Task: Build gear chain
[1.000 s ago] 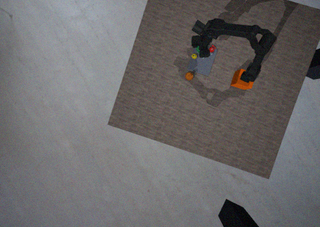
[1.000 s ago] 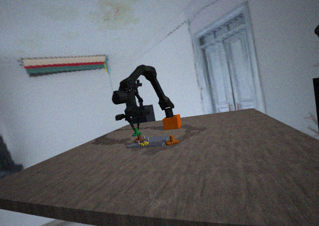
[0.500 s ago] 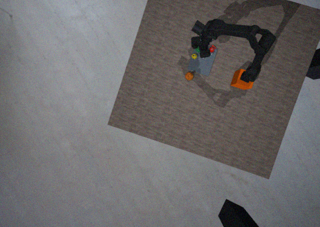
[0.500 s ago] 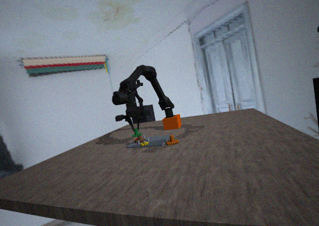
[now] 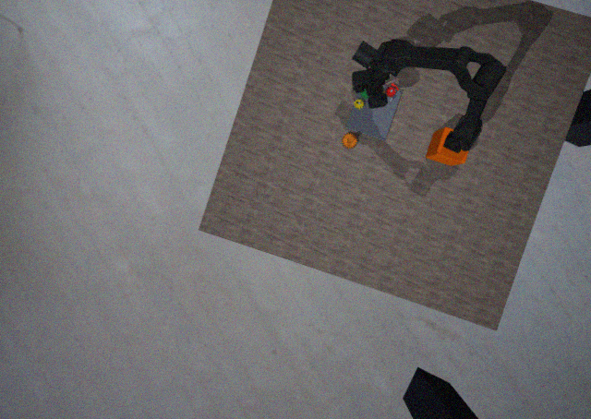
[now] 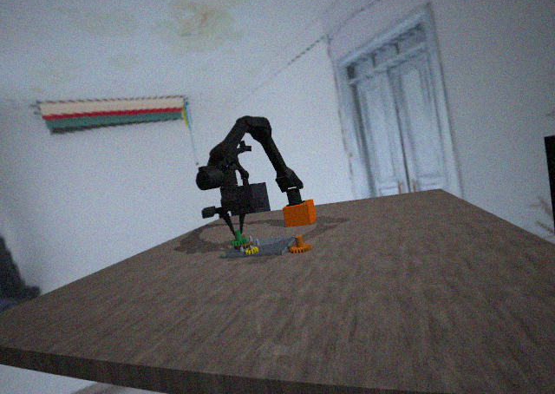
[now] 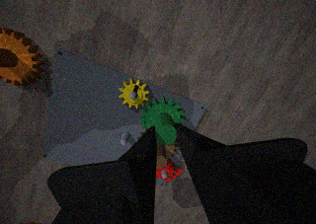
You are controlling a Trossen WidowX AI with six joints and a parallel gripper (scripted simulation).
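My gripper tip is now 5 cm above the yellow gear and 4 cm to the right of it. The rest, counted from my gripper tip: red gear (9 cm behind, 6 cm to the right, 5 cm below); green gear (1 cm below); brown gear (5 cm behind, 4 cm below, 2 cm to the right).
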